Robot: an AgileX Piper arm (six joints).
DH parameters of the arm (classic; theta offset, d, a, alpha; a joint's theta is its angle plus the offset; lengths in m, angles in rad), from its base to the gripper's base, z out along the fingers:
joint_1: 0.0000 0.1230 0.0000 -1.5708
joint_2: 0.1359 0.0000 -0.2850 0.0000
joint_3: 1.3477 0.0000 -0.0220 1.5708
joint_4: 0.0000 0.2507 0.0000 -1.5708
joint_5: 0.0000 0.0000 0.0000 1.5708
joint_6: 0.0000 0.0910 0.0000 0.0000
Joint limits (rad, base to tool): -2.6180..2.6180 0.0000..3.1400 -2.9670..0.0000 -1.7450..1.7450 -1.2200..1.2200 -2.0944..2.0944
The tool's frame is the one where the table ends.
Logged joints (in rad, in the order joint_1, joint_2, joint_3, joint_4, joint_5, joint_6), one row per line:
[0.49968, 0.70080, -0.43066, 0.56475, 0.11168, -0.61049]
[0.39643, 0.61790, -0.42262, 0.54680, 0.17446, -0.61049]
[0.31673, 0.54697, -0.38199, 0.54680, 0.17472, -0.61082]
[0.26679, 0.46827, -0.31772, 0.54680, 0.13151, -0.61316]
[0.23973, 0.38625, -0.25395, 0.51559, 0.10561, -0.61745]
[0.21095, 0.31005, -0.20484, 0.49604, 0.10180, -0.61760]
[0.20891, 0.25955, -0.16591, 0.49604, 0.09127, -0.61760]
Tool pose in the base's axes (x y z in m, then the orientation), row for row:
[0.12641, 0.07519, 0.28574, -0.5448, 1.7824, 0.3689]
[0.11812, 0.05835, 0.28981, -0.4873, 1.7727, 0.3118]
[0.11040, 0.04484, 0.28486, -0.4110, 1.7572, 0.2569]
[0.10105, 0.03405, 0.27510, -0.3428, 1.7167, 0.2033]
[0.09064, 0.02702, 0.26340, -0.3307, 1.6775, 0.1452]
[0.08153, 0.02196, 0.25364, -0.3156, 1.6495, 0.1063]
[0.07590, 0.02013, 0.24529, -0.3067, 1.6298, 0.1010]
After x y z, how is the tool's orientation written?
As a rotation vector, in radians.
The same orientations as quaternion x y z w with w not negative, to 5 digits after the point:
[-0.23324, 0.76307, 0.15793, 0.58170]
[-0.20985, 0.76340, 0.13427, 0.59594]
[-0.17821, 0.76192, 0.11139, 0.61263]
[-0.15006, 0.75150, 0.08900, 0.63624]
[-0.14580, 0.73957, 0.06402, 0.65397]
[-0.13983, 0.73083, 0.04710, 0.66643]
[-0.13631, 0.72435, 0.04489, 0.67433]

